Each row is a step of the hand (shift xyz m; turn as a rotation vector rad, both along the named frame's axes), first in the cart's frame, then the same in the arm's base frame.
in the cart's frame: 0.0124 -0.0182 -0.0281 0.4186 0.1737 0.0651
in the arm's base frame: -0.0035 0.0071 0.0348 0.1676 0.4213 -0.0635
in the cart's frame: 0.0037 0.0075 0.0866 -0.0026 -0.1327 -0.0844
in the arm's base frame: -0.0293 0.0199 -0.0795 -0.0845 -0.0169 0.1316
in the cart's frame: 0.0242 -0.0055 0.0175 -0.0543 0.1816 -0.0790
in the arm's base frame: -0.0101 0.0271 -0.0092 0.1922 -0.0703 -0.0171
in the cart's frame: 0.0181 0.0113 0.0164 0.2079 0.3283 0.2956
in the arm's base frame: 0.0049 0.0207 -0.0164 0.1909 0.2560 -0.3693
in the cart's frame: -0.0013 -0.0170 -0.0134 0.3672 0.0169 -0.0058
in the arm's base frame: -0.0098 -0.0036 0.0190 0.0512 0.3593 0.0585
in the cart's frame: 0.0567 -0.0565 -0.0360 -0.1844 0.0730 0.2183
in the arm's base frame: -0.0307 0.0496 0.0656 -0.0429 -0.1408 -0.2556
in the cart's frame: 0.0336 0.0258 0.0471 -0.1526 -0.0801 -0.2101
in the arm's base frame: 0.0065 0.0416 -0.0474 0.0022 -0.1885 0.1957
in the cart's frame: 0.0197 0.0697 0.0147 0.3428 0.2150 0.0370
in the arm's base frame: 0.0585 0.0213 -0.0398 0.2098 0.3411 -0.0688
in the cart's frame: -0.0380 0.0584 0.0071 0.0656 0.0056 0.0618
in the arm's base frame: 0.0462 -0.0367 -0.0377 -0.0150 0.0760 -0.0464
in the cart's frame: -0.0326 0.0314 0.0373 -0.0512 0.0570 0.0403
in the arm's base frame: 0.0097 -0.0254 -0.0520 0.0298 -0.0434 -0.0688
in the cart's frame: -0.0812 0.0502 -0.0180 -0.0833 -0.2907 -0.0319
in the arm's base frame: 0.0455 -0.0837 -0.0190 -0.2565 -0.0844 0.1397
